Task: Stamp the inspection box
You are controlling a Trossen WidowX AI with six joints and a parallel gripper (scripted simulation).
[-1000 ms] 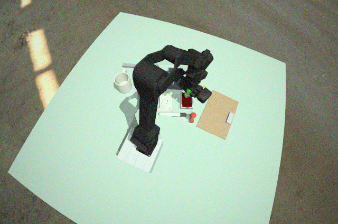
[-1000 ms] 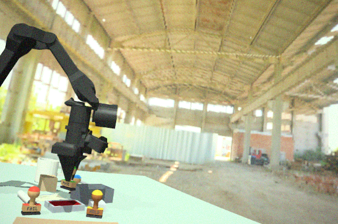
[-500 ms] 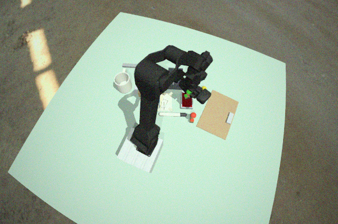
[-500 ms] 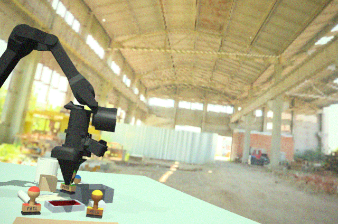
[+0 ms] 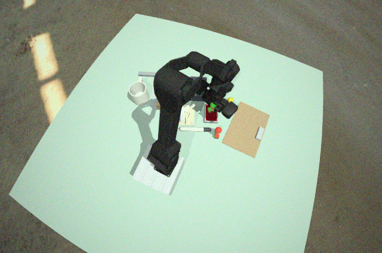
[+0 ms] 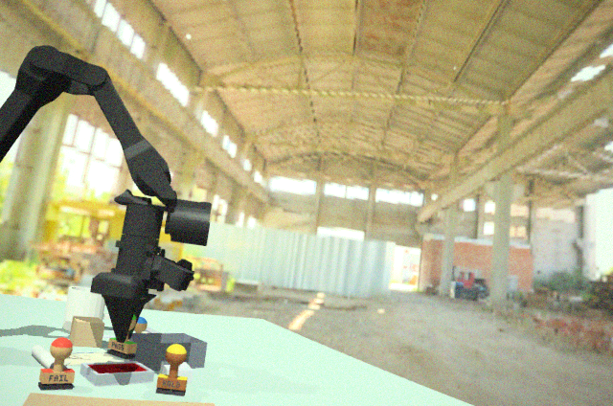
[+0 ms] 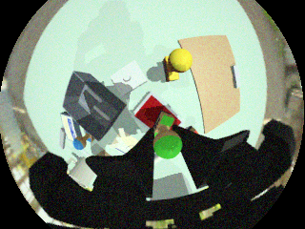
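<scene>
Now: gripper tip 5 cm above the red ink pad. The rest, counted from my gripper tip: PASS stamp (right at my gripper tip); yellow-knobbed hold stamp (7 cm ahead, 5 cm to the right, 4 cm below); red-knobbed fail stamp (8 cm behind, 6 cm to the right, 4 cm below).
</scene>
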